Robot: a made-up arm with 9 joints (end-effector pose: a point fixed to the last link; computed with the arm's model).
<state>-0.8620 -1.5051 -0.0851 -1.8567 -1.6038 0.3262 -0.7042 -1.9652 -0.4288</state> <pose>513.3 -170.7 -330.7 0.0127 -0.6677 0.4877 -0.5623</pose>
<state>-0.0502 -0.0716 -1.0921 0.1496 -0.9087 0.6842 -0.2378 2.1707 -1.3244</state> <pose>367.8 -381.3 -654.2 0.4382 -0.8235 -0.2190 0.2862</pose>
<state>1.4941 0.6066 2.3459 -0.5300 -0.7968 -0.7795 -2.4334 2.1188 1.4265</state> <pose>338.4 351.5 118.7 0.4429 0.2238 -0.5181 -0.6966</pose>
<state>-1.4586 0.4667 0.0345 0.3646 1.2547 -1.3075 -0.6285 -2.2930 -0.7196</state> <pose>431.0 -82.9 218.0 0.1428 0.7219 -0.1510 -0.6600</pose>
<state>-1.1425 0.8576 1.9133 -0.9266 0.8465 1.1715 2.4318 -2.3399 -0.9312</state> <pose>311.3 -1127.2 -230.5 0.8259 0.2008 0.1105 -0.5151</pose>
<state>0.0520 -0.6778 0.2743 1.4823 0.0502 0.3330 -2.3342 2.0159 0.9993</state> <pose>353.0 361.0 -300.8 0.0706 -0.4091 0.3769 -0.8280</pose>
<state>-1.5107 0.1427 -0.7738 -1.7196 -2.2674 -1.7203 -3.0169 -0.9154 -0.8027</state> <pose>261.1 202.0 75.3 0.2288 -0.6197 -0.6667 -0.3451</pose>
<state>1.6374 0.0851 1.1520 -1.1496 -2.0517 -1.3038 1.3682 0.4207 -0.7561</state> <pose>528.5 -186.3 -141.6 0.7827 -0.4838 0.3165 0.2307</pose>
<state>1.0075 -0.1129 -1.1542 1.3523 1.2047 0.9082 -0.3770 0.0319 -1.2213</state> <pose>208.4 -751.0 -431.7 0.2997 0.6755 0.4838 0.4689</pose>
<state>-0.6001 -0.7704 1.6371 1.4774 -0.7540 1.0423 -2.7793 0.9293 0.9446</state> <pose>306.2 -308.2 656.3 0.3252 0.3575 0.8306 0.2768</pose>
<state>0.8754 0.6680 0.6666 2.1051 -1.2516 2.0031 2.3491 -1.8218 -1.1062</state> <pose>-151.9 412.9 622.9 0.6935 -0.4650 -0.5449 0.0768</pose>
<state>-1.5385 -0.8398 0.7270 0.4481 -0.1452 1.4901 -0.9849 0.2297 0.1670</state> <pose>673.9 140.6 493.5 0.3258 0.4271 -0.3070 -0.7856</pose>
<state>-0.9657 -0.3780 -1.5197 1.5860 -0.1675 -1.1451 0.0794 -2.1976 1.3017</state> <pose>323.1 -23.8 -367.3 0.2050 -0.0678 -0.6499 0.7287</pose>
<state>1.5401 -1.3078 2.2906 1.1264 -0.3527 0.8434 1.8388 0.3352 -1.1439</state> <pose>52.4 640.7 90.0 0.2578 -0.3971 -0.0995 -0.8752</pose>
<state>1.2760 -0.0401 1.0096 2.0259 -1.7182 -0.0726 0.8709 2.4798 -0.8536</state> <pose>84.4 -71.6 -241.2 0.6500 -0.6131 0.3772 0.2438</pose>
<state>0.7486 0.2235 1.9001 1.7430 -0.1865 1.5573 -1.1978 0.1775 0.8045</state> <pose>40.4 218.8 778.6 0.5900 0.6970 -0.3469 -0.2138</pose>
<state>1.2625 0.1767 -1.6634 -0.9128 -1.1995 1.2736 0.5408 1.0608 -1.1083</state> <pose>798.0 -591.1 303.8 0.1719 -0.4642 -0.2956 0.8171</pose>
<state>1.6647 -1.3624 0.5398 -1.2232 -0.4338 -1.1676 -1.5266 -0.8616 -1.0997</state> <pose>300.7 -196.5 97.9 0.0049 0.7672 0.2562 -0.5881</pose>
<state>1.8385 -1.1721 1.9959 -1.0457 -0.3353 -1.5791 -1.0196 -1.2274 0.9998</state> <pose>169.6 171.4 -52.6 0.5404 0.7869 -0.0600 -0.2918</pose>
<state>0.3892 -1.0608 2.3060 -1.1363 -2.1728 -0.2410 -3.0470 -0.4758 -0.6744</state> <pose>388.5 -622.3 623.5 0.7785 -0.5033 -0.3460 0.1443</pose>
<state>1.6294 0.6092 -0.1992 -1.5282 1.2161 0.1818 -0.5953 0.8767 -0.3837</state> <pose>133.7 -162.4 -520.1 0.4836 -0.3055 -0.4773 0.6671</pose>
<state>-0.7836 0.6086 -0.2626 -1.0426 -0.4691 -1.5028 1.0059 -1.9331 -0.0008</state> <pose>84.2 250.4 -70.5 0.7956 0.5980 0.0514 -0.0816</pose>
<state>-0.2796 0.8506 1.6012 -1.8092 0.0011 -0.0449 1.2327 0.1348 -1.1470</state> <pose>83.5 -74.2 846.1 0.0003 0.0857 -0.4863 0.8696</pose>
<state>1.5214 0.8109 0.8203 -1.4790 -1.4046 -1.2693 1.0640 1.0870 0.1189</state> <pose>126.5 59.3 -471.4 0.1300 0.2707 0.6604 0.6883</pose>
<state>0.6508 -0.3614 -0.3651 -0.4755 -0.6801 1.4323 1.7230 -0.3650 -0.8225</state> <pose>73.1 -497.9 -909.1 0.0955 -0.3738 -0.7974 -0.4641</pose>
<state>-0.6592 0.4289 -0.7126 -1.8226 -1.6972 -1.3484 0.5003 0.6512 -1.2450</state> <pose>618.6 72.2 -134.0 0.9524 0.0191 -0.0002 0.3042</pose>
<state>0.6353 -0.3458 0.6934 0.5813 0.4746 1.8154 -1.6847 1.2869 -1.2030</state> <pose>787.9 368.8 -283.1 0.7203 0.2775 -0.4843 -0.4118</pose>
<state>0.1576 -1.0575 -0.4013 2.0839 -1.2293 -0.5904 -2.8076 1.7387 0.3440</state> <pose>-4.4 -128.6 -331.3 0.1186 -0.7032 0.2106 -0.6686</pose>
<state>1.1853 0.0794 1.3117 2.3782 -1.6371 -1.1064 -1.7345 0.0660 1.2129</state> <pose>310.5 182.9 -43.9 0.4963 -0.4870 0.3609 -0.6215</pose>
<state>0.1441 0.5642 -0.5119 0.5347 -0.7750 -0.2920 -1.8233 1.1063 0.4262</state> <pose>264.3 222.7 -447.5 0.3594 0.1727 -0.1467 -0.9052</pose>
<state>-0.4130 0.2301 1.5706 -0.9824 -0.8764 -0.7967 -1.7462 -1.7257 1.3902</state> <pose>362.1 -155.1 319.1 0.1038 0.5516 0.7947 0.2310</pose>
